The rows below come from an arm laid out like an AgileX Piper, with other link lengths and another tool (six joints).
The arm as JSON. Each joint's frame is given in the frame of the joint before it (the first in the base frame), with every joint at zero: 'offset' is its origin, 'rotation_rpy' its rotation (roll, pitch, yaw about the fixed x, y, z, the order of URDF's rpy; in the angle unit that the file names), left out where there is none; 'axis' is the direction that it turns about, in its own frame. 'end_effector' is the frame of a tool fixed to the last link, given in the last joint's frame.
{
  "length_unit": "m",
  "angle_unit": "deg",
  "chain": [
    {
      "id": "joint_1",
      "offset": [
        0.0,
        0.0,
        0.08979
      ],
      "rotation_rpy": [
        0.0,
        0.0,
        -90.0
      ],
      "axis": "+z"
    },
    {
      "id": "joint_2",
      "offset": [
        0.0,
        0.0,
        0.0
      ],
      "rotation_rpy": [
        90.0,
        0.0,
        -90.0
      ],
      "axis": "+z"
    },
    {
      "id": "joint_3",
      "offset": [
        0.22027,
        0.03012,
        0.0
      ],
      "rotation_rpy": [
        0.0,
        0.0,
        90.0
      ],
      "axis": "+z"
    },
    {
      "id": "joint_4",
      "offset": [
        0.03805,
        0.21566,
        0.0
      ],
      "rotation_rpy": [
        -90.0,
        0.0,
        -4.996
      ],
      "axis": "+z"
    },
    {
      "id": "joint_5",
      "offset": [
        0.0,
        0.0,
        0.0
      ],
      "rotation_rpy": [
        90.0,
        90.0,
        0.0
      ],
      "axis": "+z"
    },
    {
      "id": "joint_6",
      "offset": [
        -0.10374,
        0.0,
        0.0
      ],
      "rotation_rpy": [
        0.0,
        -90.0,
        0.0
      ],
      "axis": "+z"
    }
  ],
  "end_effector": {
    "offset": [
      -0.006,
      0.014,
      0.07
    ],
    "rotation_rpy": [
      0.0,
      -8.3,
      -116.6
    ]
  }
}
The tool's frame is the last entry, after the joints.
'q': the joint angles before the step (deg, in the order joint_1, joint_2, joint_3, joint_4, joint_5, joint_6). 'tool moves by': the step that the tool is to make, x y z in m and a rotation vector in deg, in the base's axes. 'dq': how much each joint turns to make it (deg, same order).
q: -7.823 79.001 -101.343 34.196 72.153 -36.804
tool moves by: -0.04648 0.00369 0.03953 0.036 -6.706 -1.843
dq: 0.052 -9.618 0.235 -1.222 1.120 3.427
